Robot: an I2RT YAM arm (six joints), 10 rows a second.
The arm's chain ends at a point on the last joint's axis. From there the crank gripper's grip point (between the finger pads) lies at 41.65 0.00 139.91 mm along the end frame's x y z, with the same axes.
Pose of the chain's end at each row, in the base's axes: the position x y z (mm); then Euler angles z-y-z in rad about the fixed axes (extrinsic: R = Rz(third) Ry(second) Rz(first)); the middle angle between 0 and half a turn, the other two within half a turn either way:
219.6, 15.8, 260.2, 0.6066, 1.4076, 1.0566
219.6, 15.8, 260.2, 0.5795, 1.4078, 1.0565
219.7, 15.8, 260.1, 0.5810, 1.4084, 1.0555
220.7, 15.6, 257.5, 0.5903, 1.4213, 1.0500
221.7, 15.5, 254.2, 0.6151, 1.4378, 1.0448
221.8, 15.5, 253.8, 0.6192, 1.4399, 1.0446
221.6, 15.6, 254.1, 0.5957, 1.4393, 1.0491
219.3, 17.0, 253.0, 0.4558, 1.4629, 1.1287
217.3, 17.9, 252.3, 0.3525, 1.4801, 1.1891
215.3, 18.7, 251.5, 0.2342, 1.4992, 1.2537
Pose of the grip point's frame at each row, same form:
269.6, 152.5, 249.2, 0.6066, 1.4076, 1.0566
270.4, 152.1, 248.5, 0.5795, 1.4078, 1.0565
270.6, 152.1, 248.4, 0.5810, 1.4084, 1.0555
272.0, 151.6, 244.1, 0.5903, 1.4213, 1.0500
272.8, 151.4, 239.0, 0.6151, 1.4378, 1.0448
272.8, 151.4, 238.4, 0.6192, 1.4399, 1.0446
272.7, 151.4, 238.3, 0.5957, 1.4393, 1.0491
264.0, 154.2, 230.9, 0.4558, 1.4629, 1.1287
257.2, 155.8, 226.0, 0.3525, 1.4801, 1.1891
250.5, 157.1, 221.1, 0.2342, 1.4992, 1.2537

